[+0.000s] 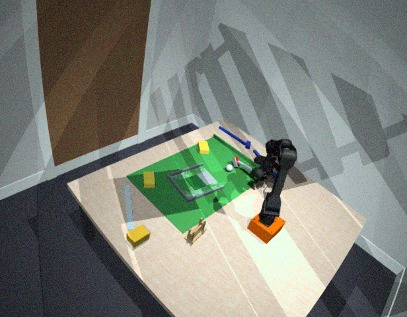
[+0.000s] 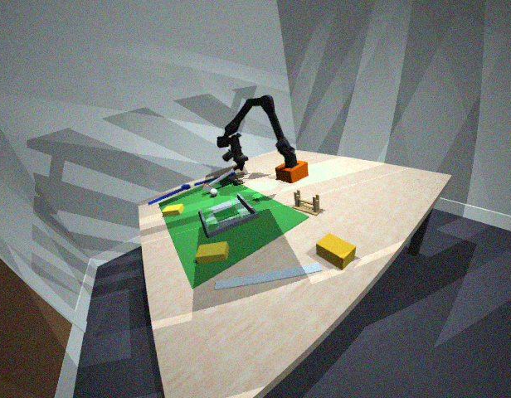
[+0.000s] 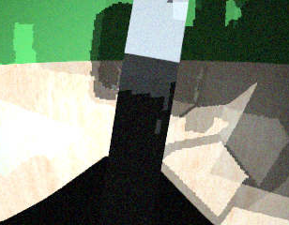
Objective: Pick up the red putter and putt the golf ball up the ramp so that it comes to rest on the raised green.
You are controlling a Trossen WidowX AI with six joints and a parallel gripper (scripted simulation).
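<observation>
Now: gripper tip 12 cm short of the red putter and 2 cm to the left of it. Round my gripper tip: wooden putter stand (2 cm ahead, 52 cm to the left, 4 cm below); then white golf ball (22 cm ahead, 2 cm to the left, 5 cm below); then blue putter (41 cm ahead, 30 cm to the right, 6 cm below).
</observation>
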